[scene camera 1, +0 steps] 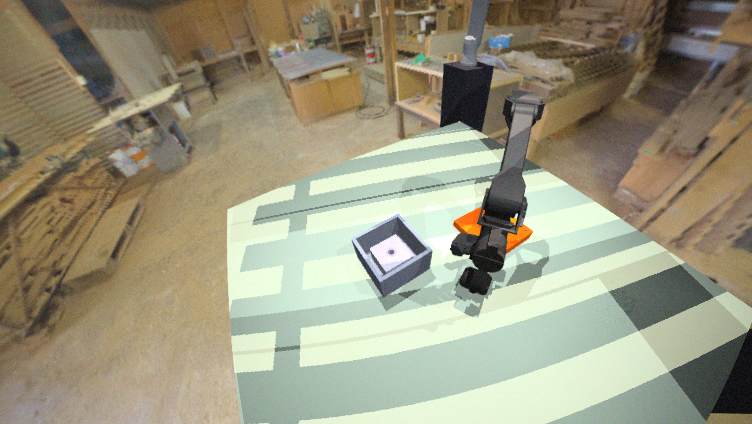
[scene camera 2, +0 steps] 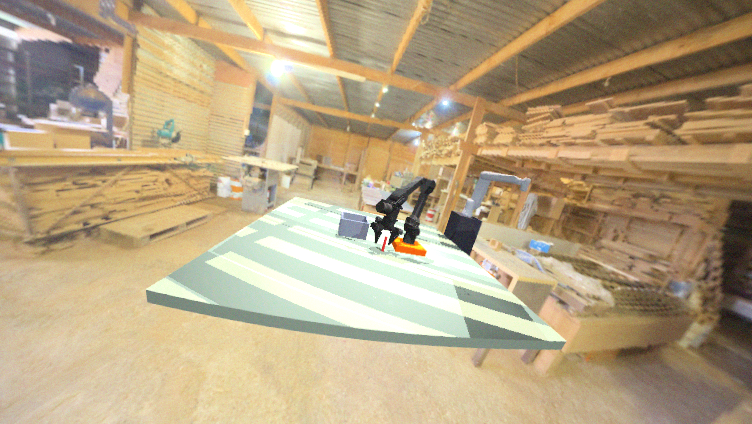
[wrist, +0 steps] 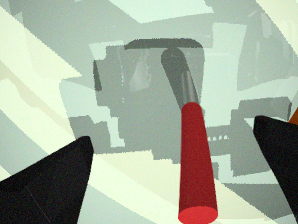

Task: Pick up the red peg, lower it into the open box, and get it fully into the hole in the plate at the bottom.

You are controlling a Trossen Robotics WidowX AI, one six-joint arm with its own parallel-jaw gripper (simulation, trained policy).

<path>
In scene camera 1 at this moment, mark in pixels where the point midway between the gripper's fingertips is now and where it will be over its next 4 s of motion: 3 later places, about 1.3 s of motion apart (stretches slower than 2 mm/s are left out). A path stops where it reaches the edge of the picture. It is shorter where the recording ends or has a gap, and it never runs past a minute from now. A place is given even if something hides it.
My gripper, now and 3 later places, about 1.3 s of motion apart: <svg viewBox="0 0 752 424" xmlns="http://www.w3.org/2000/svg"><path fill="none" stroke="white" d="M477 279L464 268L404 242L391 251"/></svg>
</path>
